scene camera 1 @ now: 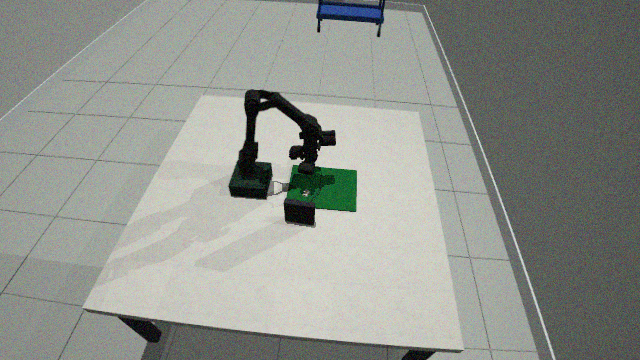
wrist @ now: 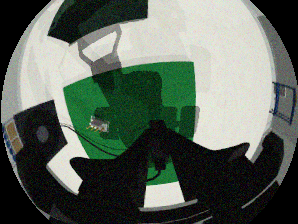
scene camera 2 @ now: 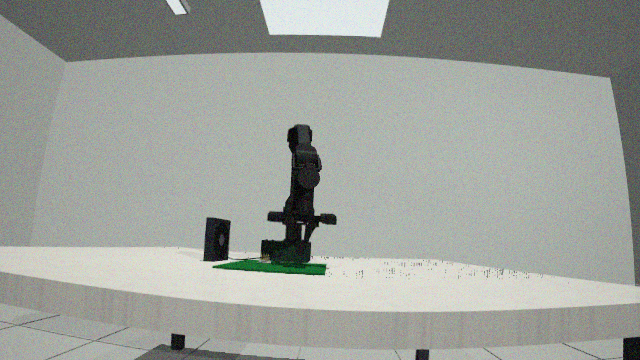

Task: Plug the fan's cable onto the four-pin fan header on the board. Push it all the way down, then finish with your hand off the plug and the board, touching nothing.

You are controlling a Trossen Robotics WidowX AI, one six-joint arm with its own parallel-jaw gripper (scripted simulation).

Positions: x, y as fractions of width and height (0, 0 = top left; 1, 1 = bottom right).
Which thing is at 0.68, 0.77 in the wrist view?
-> My gripper.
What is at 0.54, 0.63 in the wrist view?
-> A small black plug.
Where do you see a green board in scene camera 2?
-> At 0.39, 0.74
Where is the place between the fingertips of my gripper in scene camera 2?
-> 0.47, 0.69
